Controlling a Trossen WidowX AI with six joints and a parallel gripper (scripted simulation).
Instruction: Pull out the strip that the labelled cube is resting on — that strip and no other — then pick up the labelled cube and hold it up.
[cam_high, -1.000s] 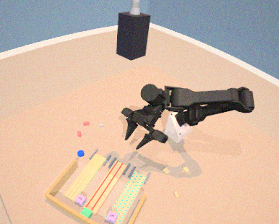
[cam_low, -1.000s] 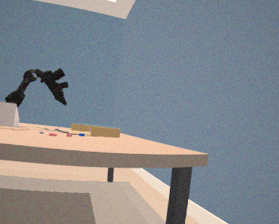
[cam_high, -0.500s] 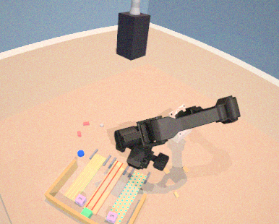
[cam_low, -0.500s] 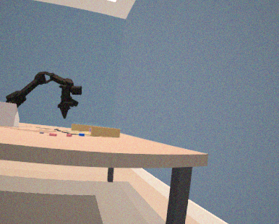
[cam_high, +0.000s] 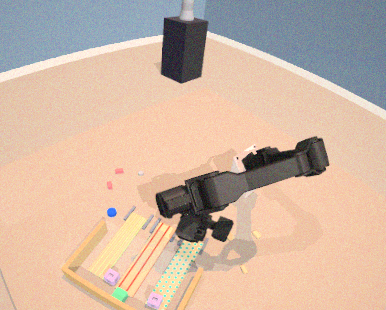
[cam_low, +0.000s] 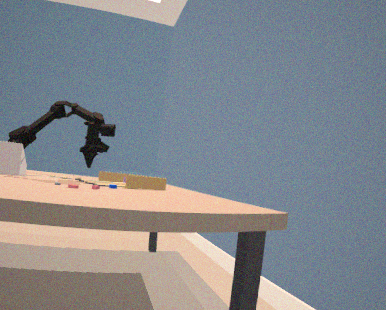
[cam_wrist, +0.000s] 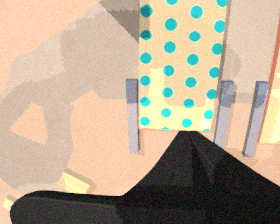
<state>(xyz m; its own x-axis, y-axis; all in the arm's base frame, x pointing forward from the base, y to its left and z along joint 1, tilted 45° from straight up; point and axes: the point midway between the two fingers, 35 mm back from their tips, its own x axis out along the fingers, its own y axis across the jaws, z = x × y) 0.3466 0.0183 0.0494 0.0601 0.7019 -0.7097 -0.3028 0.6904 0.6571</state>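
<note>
My gripper tip is now 90 mm short of the dotted strip, 30 mm to the right of it and 60 mm above it. From my gripper tip the other things lie so: blue disc (100 mm ahead, 260 mm to the right, 60 mm below); grey bit (90 mm behind, 340 mm to the right, 60 mm below).
</note>
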